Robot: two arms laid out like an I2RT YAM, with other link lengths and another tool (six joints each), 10 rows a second.
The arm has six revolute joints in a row. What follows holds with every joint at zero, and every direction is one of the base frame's. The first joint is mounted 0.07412 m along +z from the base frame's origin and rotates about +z. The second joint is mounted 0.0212 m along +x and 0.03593 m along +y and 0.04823 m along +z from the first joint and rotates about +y. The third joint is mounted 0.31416 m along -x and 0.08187 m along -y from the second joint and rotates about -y. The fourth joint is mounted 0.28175 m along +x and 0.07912 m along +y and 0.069 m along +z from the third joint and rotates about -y. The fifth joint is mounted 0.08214 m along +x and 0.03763 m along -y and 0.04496 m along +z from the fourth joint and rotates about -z. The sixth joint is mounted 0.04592 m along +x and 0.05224 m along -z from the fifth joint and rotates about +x. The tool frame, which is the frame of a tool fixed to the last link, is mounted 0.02 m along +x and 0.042 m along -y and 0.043 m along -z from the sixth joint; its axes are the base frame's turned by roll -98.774, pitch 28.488 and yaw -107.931 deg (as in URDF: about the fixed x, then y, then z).
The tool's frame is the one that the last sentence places.
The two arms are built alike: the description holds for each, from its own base.
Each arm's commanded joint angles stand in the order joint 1, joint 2, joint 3, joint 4, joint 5, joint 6.
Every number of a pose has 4 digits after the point.
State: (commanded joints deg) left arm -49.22 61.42 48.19 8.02 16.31 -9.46; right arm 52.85 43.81 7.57 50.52 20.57 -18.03
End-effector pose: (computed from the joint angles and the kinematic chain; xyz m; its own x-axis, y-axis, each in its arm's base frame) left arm 0.1357 -0.2637 0.3463 -0.9526 -0.1066 -0.2851 0.2590 0.2081 -0.9432; right arm 0.1780 0.1066 0.2257 0.3146 -0.8889 -0.3329 0.0365 0.3618 -0.9315
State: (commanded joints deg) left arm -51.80 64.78 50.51 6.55 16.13 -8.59; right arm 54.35 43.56 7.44 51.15 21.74 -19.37
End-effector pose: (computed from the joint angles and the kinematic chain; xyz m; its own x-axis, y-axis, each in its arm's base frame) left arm 0.1330 -0.2803 0.3431 -0.9599 -0.0537 -0.2751 0.2557 0.2345 -0.9379; right arm 0.1747 0.1082 0.2277 0.3206 -0.8905 -0.3229 0.0507 0.3565 -0.9329
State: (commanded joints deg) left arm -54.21 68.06 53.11 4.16 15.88 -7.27; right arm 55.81 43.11 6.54 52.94 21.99 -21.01
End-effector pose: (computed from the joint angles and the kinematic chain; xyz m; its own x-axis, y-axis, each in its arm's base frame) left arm 0.1297 -0.2958 0.3391 -0.9638 -0.0001 -0.2665 0.2565 0.2718 -0.9275; right arm 0.1706 0.1092 0.2282 0.3417 -0.8870 -0.3107 0.0712 0.3541 -0.9325
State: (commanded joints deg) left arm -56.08 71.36 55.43 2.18 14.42 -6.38; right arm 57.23 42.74 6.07 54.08 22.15 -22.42
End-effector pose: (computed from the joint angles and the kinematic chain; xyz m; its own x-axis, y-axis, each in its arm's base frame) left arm 0.1297 -0.3110 0.3331 -0.9665 0.0237 -0.2556 0.2498 0.3156 -0.9154; right arm 0.1671 0.1109 0.2297 0.3623 -0.8828 -0.2991 0.0866 0.3514 -0.9322
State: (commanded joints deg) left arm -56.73 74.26 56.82 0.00 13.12 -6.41; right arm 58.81 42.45 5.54 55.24 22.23 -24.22
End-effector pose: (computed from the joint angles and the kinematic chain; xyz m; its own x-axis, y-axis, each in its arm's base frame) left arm 0.1332 -0.3210 0.3222 -0.9742 0.0270 -0.2240 0.2179 0.3698 -0.9032; right arm 0.1632 0.1129 0.2309 0.3849 -0.8795 -0.2801 0.1043 0.3429 -0.9336
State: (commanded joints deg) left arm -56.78 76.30 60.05 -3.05 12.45 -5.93; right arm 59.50 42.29 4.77 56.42 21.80 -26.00
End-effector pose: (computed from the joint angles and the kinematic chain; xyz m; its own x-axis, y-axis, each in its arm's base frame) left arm 0.1386 -0.3281 0.3267 -0.9760 0.0265 -0.2161 0.2085 0.4001 -0.8925; right arm 0.1610 0.1128 0.2305 0.4002 -0.8800 -0.2557 0.1239 0.3285 -0.9364
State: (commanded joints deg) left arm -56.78 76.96 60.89 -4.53 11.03 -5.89; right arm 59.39 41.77 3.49 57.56 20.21 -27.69
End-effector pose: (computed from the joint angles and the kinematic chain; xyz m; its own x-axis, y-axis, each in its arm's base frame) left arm 0.1413 -0.3297 0.3253 -0.9774 0.0091 -0.2111 0.1947 0.4259 -0.8836; right arm 0.1595 0.1108 0.2279 0.4205 -0.8788 -0.2255 0.1455 0.3106 -0.9393
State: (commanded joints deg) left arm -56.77 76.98 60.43 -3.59 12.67 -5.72; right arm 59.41 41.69 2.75 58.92 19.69 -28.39
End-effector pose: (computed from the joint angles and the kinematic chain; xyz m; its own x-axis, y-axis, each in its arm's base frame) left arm 0.1397 -0.3297 0.3243 -0.9771 0.0338 -0.2100 0.2051 0.4104 -0.8885; right arm 0.1586 0.1096 0.2269 0.4285 -0.8767 -0.2185 0.1590 0.3112 -0.9369
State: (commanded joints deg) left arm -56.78 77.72 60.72 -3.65 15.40 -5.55; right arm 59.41 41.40 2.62 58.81 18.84 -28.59
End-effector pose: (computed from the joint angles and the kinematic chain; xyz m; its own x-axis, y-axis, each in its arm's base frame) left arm 0.1378 -0.3313 0.3228 -0.9778 0.0784 -0.1943 0.2094 0.4002 -0.8922; right arm 0.1582 0.1101 0.2271 0.4412 -0.8721 -0.2117 0.1615 0.3092 -0.9372
